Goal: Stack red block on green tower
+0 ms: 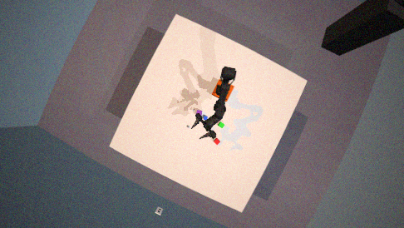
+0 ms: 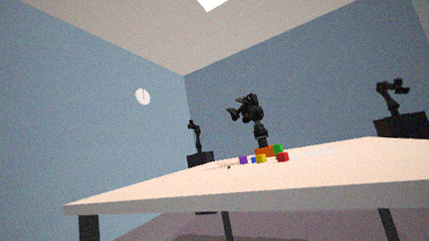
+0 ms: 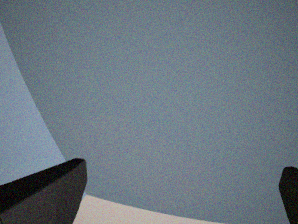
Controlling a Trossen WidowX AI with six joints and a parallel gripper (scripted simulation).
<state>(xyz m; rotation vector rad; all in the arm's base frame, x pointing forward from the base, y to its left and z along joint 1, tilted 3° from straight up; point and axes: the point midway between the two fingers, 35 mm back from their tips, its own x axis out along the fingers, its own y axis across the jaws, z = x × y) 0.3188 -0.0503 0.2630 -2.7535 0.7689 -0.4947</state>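
My gripper tip is now 30 cm above the red block, 19 cm to the right of it and 4 cm short of it. From my gripper tip the other things lie so: yellow block 30 cm below, 8 cm to the left, 6 cm behind; purple block 30 cm below, 13 cm behind, 3 cm to the right; tiny dark speck 31 cm below, 7 cm to the right, 1 cm ahead.
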